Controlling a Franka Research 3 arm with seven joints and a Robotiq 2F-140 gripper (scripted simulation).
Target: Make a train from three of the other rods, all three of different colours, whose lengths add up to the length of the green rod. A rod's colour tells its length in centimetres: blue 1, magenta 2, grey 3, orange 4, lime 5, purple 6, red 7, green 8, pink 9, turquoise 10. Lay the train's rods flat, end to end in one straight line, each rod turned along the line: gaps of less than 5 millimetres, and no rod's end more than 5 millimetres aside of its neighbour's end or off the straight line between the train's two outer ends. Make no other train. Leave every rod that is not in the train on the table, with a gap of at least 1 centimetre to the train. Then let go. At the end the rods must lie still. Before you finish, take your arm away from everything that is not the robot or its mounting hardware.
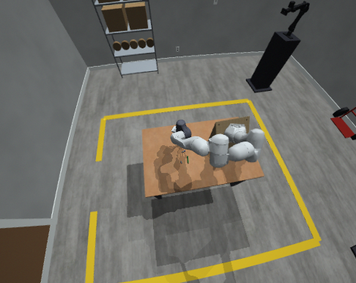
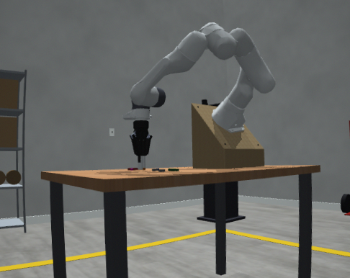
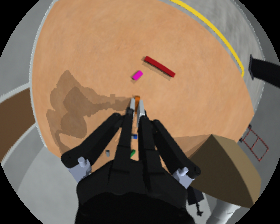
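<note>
Right now the small blue rod is 90 mm to the left of my hand, 30 mm below it and 30 mm behind it. From my hand the other things lie so: magenta rod (60 mm to the right, 30 mm below, 20 mm ahead); red rod (100 mm to the right, 30 mm below, 20 mm behind); orange rod (30 mm below).
</note>
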